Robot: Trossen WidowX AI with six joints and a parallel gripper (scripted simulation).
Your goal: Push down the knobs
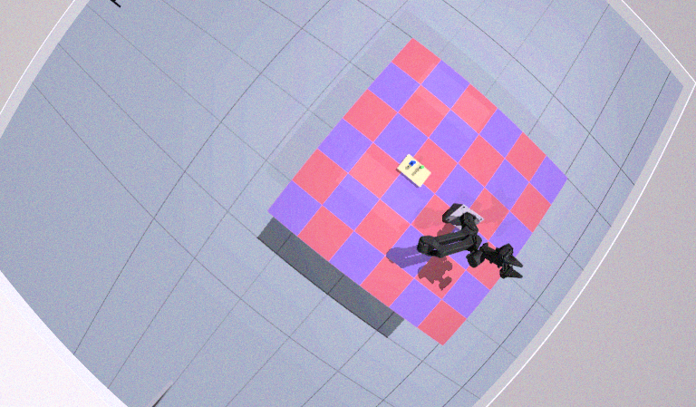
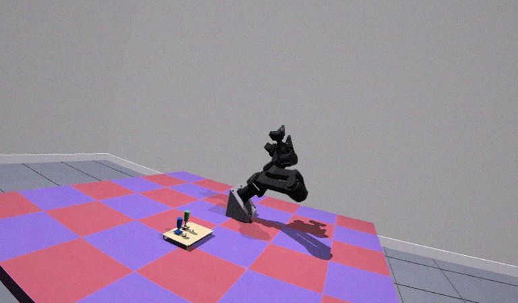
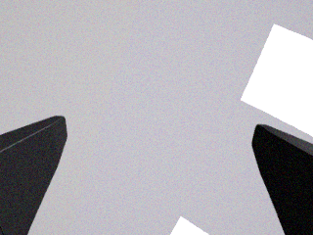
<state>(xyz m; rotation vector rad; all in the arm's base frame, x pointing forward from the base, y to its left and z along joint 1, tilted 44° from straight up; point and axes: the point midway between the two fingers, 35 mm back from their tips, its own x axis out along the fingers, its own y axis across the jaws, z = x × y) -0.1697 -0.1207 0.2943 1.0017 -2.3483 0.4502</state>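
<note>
My gripper tip is now 52 cm short of the green knob, 36 cm above it and 22 cm to the left of it. The rest, counted from my gripper tip: blue knob (57 cm ahead, 36 cm below, 22 cm to the right).
</note>
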